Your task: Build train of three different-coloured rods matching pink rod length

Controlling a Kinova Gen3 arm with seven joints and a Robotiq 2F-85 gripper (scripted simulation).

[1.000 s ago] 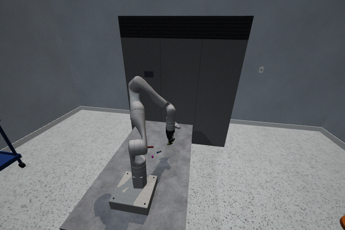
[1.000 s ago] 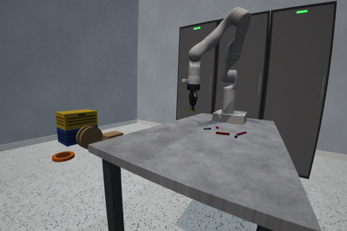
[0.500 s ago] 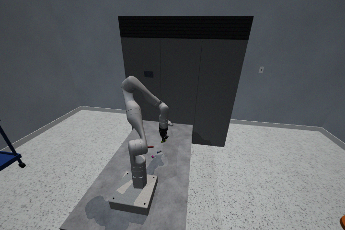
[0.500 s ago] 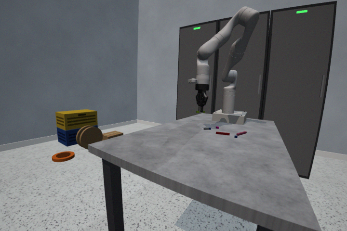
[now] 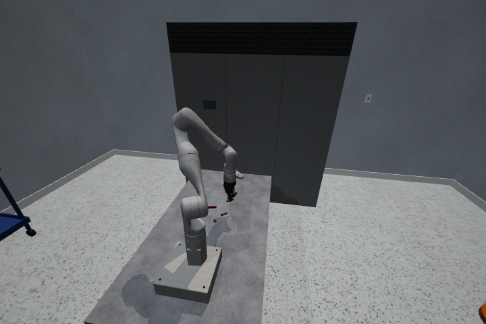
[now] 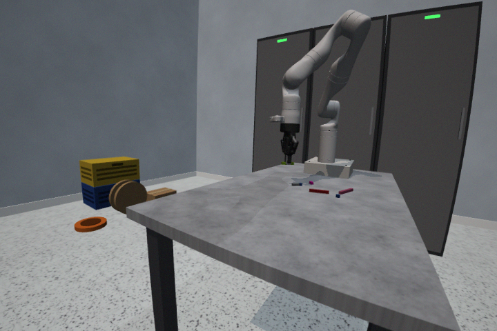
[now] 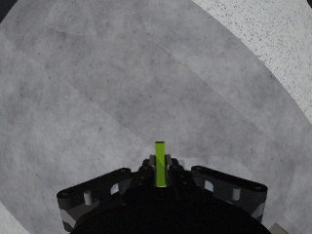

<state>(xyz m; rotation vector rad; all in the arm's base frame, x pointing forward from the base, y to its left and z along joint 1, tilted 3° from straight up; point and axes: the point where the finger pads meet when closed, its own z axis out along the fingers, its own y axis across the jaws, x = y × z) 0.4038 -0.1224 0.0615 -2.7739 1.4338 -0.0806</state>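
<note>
Right now the grey rod is 3 cm behind my hand, 3 cm to the left of it and 10 cm below it. Round my hand: magenta rod: 10 cm behind, 9 cm to the left, 10 cm below; red rod: 3 cm ahead, 13 cm to the left, 10 cm below; lime rod: 1 cm below.
</note>
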